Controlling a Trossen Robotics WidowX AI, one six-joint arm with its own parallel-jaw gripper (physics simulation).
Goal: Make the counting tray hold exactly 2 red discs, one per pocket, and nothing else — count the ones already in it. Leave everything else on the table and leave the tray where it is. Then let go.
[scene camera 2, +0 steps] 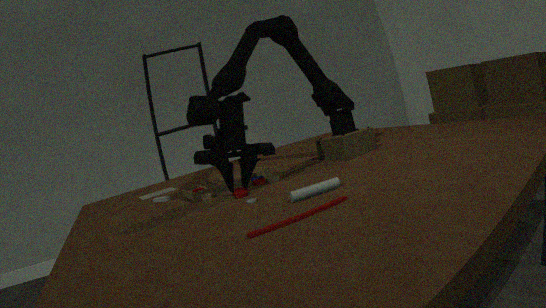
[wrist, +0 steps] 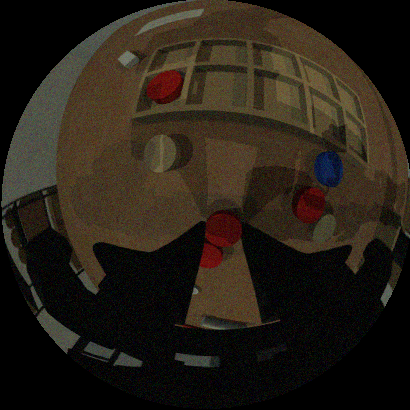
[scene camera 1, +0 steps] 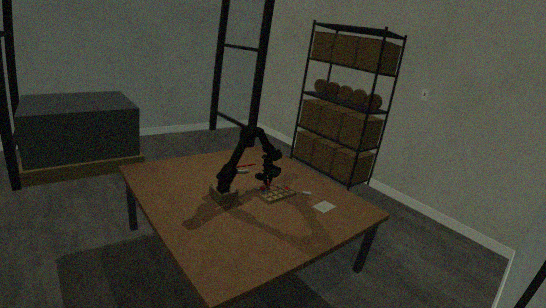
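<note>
The tray [wrist: 220,114] [scene camera 1: 282,198] has two rows of pockets. A red disc [wrist: 165,86] [scene camera 1: 287,188] lies in its near-left corner pocket in the wrist view. My gripper [wrist: 223,226] [scene camera 2: 240,189] points down and is shut on another red disc [wrist: 223,228] [scene camera 2: 240,194], low over the table beside the tray. A third red disc [wrist: 211,256] lies close by, partly hidden by the left finger in the wrist view. A fourth red disc [wrist: 309,205] lies outside the tray, near its right end in the wrist view.
A blue disc [wrist: 328,169] and a pale disc [wrist: 325,228] lie near the fourth red one. Another pale disc [wrist: 162,153] lies before the tray. A white block [wrist: 128,59], white cylinder [scene camera 2: 315,189], red rod [scene camera 2: 295,218], small white disc [scene camera 2: 251,200] and pale sheet [scene camera 1: 324,206] are around.
</note>
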